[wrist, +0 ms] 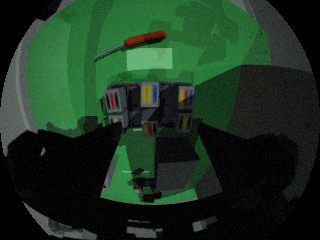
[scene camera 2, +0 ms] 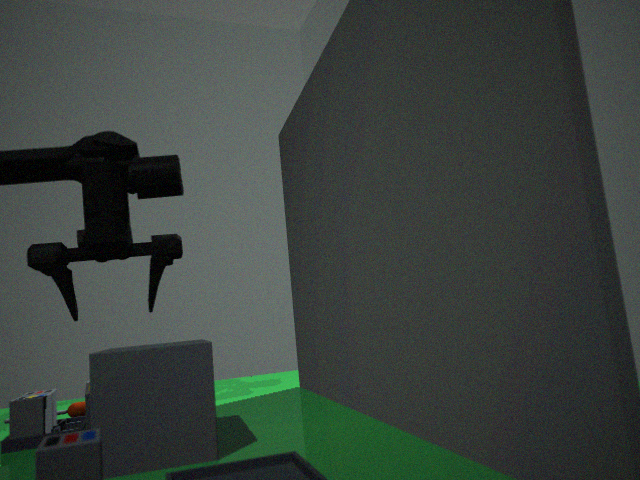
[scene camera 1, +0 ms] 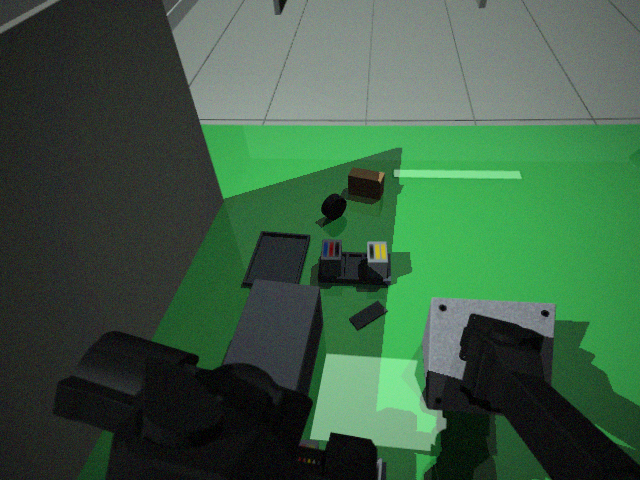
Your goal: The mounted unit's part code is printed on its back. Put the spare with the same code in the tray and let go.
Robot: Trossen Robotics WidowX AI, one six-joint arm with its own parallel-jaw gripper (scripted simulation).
My gripper (scene camera 2: 114,316) is open, holding nothing. Further things: a brown box (scene camera 1: 361,182), a grey mounted unit (scene camera 1: 279,331), a black rack (scene camera 1: 354,264), a dark tray (scene camera 1: 278,256) and a tall dark wall (scene camera 2: 453,274).
My gripper also shows in the wrist view (wrist: 161,126). The grey mounted unit is seen too in the wrist view (wrist: 175,159). The tall dark wall shows as well in scene camera 1 (scene camera 1: 115,192). Scene camera 2 does not show the brown box: it is out of frame.
